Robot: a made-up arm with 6 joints.
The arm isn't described. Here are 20 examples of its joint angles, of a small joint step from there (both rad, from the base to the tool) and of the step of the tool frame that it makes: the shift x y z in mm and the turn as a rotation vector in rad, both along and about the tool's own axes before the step.
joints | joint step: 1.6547 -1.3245 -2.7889 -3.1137 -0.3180 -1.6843 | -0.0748 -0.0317 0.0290 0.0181 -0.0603 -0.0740
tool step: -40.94 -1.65 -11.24 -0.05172 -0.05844 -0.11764
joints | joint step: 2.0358 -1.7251 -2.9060 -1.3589 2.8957 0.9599 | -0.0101 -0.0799 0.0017 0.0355 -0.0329 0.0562
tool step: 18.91 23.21 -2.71 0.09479 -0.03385 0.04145
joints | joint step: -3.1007 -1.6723 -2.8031 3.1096 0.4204 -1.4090 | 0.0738 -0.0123 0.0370 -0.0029 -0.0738 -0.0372
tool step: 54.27 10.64 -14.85 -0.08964 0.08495 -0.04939
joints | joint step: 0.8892 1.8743 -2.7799 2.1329 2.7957 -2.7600 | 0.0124 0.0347 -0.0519 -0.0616 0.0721 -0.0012
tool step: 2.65 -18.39 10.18 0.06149 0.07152 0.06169
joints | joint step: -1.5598 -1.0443 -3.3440 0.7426 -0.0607 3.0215 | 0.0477 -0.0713 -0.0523 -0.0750 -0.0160 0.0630
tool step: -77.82 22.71 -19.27 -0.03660 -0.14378 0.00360
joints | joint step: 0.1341 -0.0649 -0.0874 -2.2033 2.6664 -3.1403 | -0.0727 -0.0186 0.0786 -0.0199 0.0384 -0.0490
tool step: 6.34 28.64 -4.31 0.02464 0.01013 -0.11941
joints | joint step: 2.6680 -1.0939 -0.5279 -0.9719 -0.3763 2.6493 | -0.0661 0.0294 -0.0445 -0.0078 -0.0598 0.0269
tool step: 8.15 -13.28 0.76 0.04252 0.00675 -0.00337
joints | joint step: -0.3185 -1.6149 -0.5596 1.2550 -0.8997 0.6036 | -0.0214 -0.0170 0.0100 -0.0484 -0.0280 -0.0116
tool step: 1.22 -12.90 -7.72 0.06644 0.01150 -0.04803
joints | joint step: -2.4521 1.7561 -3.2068 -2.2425 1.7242 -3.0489 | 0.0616 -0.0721 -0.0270 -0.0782 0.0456 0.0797
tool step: 8.40 -80.83 10.13 0.06893 0.05502 0.20756
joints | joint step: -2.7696 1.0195 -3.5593 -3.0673 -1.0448 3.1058 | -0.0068 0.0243 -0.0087 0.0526 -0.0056 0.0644
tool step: -9.13 -5.49 4.64 0.03810 -0.02060 0.09260
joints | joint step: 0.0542 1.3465 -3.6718 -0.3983 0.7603 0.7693 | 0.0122 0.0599 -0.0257 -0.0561 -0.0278 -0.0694
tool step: -23.99 0.68 6.84 -0.01169 0.01108 -0.11974
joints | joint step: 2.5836 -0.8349 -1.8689 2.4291 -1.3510 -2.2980 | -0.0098 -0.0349 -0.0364 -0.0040 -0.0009 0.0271
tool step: 10.31 10.96 -17.66 0.02276 0.05080 0.07269
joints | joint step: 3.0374 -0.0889 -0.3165 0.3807 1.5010 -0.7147 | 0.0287 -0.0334 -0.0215 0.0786 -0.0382 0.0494
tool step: 15.83 -13.18 -17.60 -0.01045 0.09952 0.02077
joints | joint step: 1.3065 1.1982 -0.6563 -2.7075 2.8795 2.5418 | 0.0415 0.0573 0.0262 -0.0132 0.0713 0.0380
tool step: 17.08 1.24 -19.31 0.05152 0.03952 0.07215
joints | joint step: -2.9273 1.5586 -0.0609 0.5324 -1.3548 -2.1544 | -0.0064 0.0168 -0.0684 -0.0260 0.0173 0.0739
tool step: 4.71 15.19 13.40 -0.03726 0.01440 0.09860
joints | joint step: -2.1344 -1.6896 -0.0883 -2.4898 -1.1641 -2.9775 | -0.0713 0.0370 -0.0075 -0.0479 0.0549 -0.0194
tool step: 16.64 10.14 6.78 -0.07481 0.08461 0.02187
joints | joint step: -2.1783 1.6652 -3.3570 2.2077 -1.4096 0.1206 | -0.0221 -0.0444 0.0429 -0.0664 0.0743 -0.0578
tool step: -13.89 -23.53 9.56 0.06492 -0.06328 -0.05795
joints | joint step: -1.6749 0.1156 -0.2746 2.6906 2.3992 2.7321 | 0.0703 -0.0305 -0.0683 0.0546 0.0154 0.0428
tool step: 5.25 -4.70 38.88 -0.01453 0.11440 0.03500
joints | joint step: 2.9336 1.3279 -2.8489 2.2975 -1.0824 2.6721 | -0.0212 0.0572 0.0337 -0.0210 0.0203 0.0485
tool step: -8.65 -25.62 29.63 0.03239 -0.04582 -0.00862
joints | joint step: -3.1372 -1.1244 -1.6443 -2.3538 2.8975 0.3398 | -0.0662 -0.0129 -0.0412 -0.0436 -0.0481 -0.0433
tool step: 12.28 29.96 8.79 -0.00914 -0.00383 0.06443
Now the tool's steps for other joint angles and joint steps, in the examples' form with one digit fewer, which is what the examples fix.
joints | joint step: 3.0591 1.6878 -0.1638 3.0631 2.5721 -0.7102 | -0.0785 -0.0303 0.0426 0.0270 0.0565 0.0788
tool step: -11.0 -12.0 0.8 0.0959 0.0132 0.0936
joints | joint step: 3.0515 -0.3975 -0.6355 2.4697 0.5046 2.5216 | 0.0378 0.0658 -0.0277 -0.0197 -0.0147 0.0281
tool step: 4.8 -17.0 11.6 0.0646 0.0155 0.0166
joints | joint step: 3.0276 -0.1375 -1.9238 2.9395 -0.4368 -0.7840 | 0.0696 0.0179 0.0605 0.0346 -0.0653 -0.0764
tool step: -4.0 52.2 0.6 -0.1620 0.0178 -0.0527
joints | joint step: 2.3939 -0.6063 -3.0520 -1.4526 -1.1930 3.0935 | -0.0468 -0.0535 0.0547 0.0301 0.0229 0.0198
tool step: -5.0 -8.5 15.7 -0.0114 -0.0003 0.0197
